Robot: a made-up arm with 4 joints. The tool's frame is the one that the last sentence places.
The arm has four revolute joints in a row. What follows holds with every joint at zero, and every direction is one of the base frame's. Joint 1 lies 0.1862 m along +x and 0.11 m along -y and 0.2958 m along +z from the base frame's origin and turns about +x. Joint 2 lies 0.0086 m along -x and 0.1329 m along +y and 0.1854 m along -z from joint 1 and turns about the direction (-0.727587, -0.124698, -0.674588). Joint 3 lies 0.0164 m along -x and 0.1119 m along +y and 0.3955 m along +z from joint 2 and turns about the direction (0.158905, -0.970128, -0.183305). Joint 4 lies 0.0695 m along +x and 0.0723 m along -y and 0.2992 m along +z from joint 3 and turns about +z. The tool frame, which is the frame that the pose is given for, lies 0.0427 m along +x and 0.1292 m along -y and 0.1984 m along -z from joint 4; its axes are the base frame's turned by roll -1.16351, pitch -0.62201 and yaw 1.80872 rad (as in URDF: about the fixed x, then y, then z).
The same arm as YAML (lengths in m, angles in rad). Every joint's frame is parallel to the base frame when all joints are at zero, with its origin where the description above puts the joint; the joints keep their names.
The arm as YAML. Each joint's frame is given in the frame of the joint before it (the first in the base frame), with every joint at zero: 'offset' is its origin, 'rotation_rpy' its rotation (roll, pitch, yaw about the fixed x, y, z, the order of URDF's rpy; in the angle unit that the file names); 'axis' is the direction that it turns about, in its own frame. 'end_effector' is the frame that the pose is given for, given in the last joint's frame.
length_unit: m
angle_unit: rad
chain:
  - id: joint 1
    offset: [0.1862, -0.11, 0.2958]
    rotation_rpy: [0.0, 0.0, 0.0]
    axis: [1.0, 0.0, 0.0]
  - id: joint 2
    offset: [-0.0086, 0.1329, -0.1854]
    rotation_rpy: [0.0, 0.0, 0.0]
    axis: [-0.727587, -0.124698, -0.674588]
  - id: joint 3
    offset: [-0.0164, 0.1119, 0.3955]
    rotation_rpy: [0.0, 0.0, 0.0]
    axis: [0.158905, -0.970128, -0.183305]
  - id: joint 4
    offset: [0.0695, -0.0723, 0.2992]
    rotation_rpy: [0.0, 0.0, 0.0]
    axis: [0.0, 0.0, 1.0]
end_effector:
  offset: [0.0427, -0.1292, -0.1984]
  rotation_rpy: [-1.1635, -0.622, 1.8087]

